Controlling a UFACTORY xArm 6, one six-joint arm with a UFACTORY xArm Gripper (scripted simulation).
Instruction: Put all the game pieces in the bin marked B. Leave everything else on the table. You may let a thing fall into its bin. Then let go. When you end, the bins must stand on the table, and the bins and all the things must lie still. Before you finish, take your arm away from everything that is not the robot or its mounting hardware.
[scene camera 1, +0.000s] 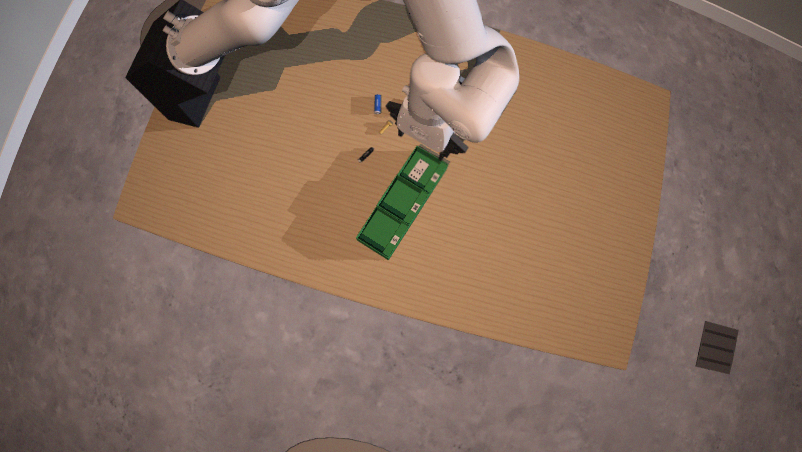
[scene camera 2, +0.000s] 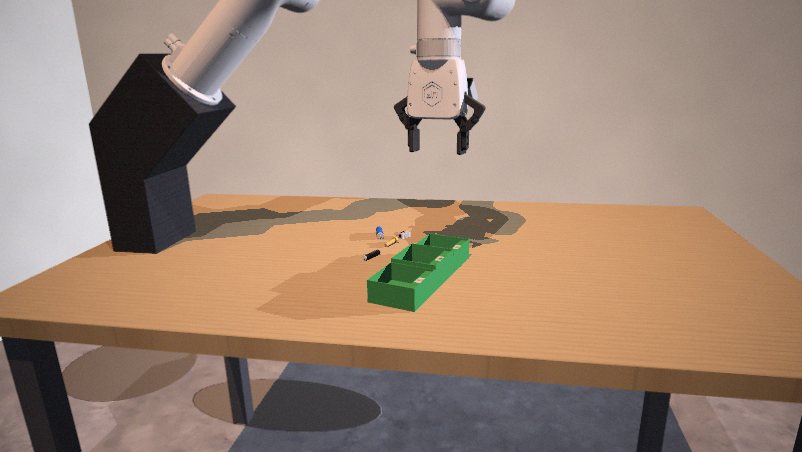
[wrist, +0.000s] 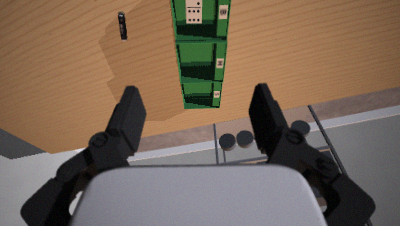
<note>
In view: my gripper (scene camera 2: 437, 152) and a green three-compartment bin (scene camera 2: 414, 274).
The green three-compartment bin also shows in scene camera 1 (scene camera 1: 401, 203). My gripper is seen too in scene camera 1 (scene camera 1: 423, 142) and in the wrist view (wrist: 196, 98).
</note>
